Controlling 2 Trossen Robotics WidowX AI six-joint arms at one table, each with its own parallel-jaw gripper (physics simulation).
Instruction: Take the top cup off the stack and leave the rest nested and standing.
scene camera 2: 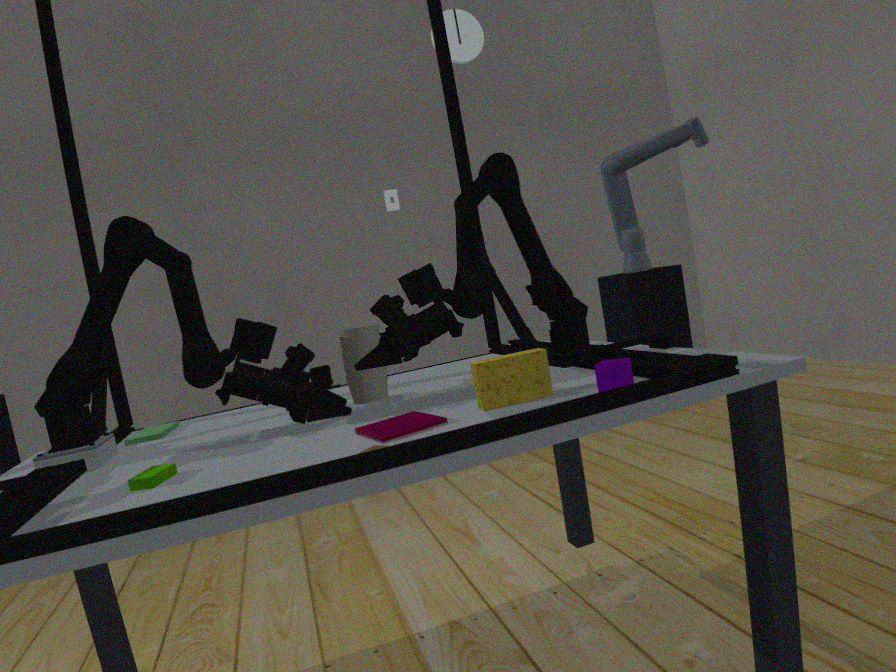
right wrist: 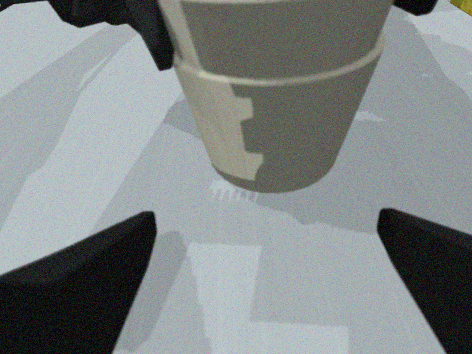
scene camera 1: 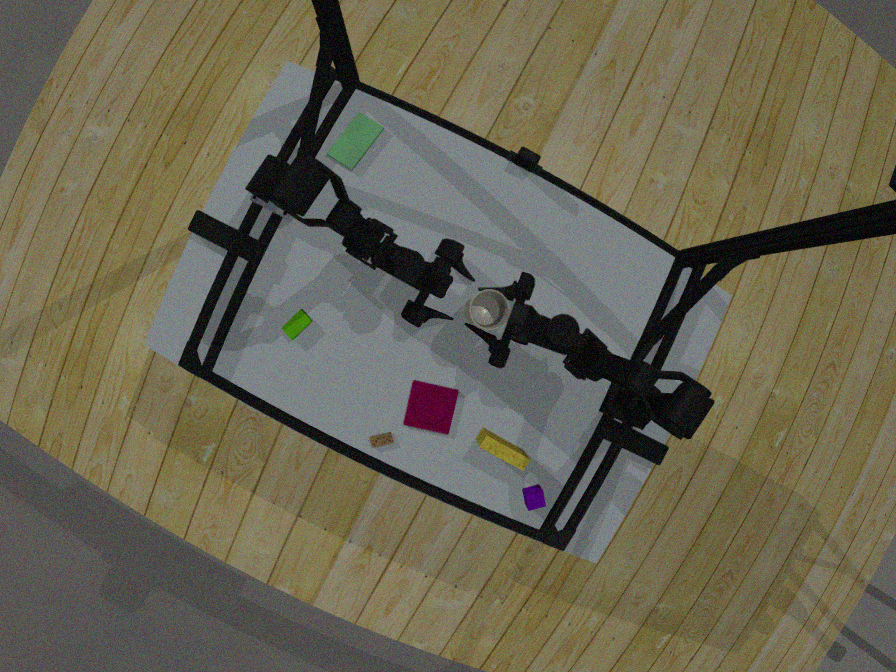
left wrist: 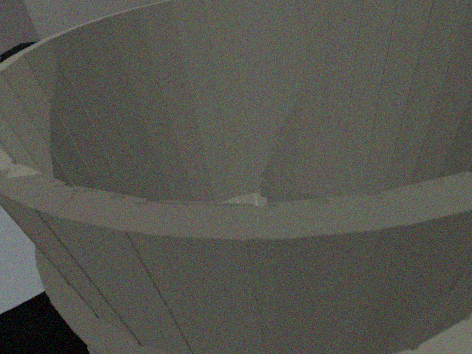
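Where they show: left gripper, fingertip midpoint: [scene camera 2: 351, 369] [right wrist: 295, 27] [scene camera 1: 471, 306]; right gripper, fingertip midpoint: [scene camera 2: 348, 406] [right wrist: 266, 220] [scene camera 1: 463, 299]; left arm's base, origin of the base link: [scene camera 2: 572, 349] [scene camera 1: 629, 400]; right arm's base, origin of the base link: [scene camera 2: 74, 445].
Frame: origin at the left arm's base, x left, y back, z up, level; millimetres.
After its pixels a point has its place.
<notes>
A stack of beige paper cups [scene camera 1: 487, 308] [scene camera 2: 364, 387] @[x -9, y -409, z 18 mm] [right wrist: 284, 133] @[x -43, y -430, z 23 mm] stands upright on the grey table [scene camera 1: 579, 240] @[x -279, y -253, z -21 mm] near its middle. In the right wrist view the top cup [right wrist: 284, 38] @[x -45, y -430, z 52 mm] sits nested in the cup below it. My left gripper [scene camera 1: 502, 320] [scene camera 2: 360, 364] @[x -40, y -420, z 50 mm] is shut on the top cup; one of its fingers [right wrist: 155, 38] lies against that cup's side. My right gripper [scene camera 1: 460, 298] @[x -48, y -436, z -15 mm] [scene camera 2: 339, 402] @[x -48, y -436, z -15 mm] [right wrist: 266, 220] @[x -48, y -436, z -15 mm] is open and empty, low over the table just beside the stack, apart from it.
On the table lie a pale green pad [scene camera 1: 355, 140] @[x -274, y -795, z -11 mm] [scene camera 2: 152, 434] @[x -220, y -789, z -11 mm], a lime block [scene camera 1: 296, 324] @[x 143, y -739, z -6 mm] [scene camera 2: 152, 476] @[x 174, y -735, z -7 mm], a magenta square [scene camera 1: 431, 407] @[x 188, y -404, z -13 mm] [scene camera 2: 400, 426] @[x 210, y -409, z -13 mm], a small brown block [scene camera 1: 382, 439] @[x 296, y -472, z -13 mm], a yellow sponge [scene camera 1: 503, 448] @[x 198, y -239, z 48 mm] [scene camera 2: 511, 378] @[x 220, y -237, z 17 mm] and a purple cube [scene camera 1: 534, 498] @[x 284, y -114, z 18 mm] [scene camera 2: 614, 374] @[x 305, y -120, z 4 mm].
</notes>
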